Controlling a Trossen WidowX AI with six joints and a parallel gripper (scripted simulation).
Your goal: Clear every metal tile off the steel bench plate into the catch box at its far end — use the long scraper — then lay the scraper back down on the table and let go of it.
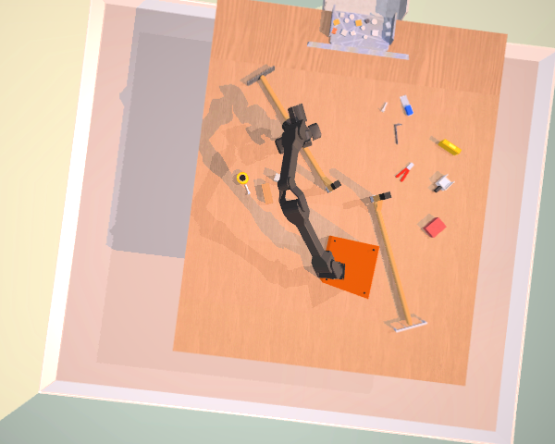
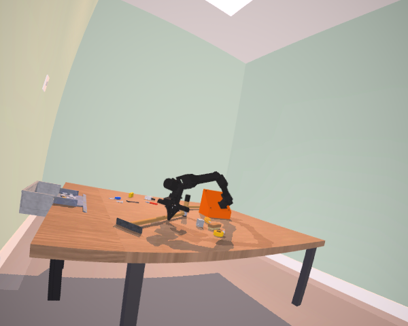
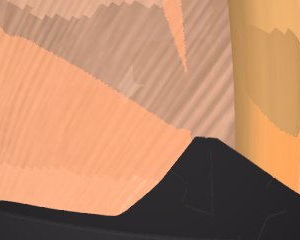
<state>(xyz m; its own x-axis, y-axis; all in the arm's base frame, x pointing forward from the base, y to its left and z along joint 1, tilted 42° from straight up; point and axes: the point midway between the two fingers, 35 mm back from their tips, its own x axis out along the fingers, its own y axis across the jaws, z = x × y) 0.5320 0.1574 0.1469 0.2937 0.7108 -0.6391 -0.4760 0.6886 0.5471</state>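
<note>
Right now my gripper tip is 30 mm short of the long scraper and 50 mm below it. The rest, counted from my gripper tip: wooden block (240 mm behind, 100 mm to the left, 10 mm above); grey square piece (180 mm behind, 50 mm to the left, 10 mm above); tape measure (190 mm behind, 210 mm to the left).
</note>
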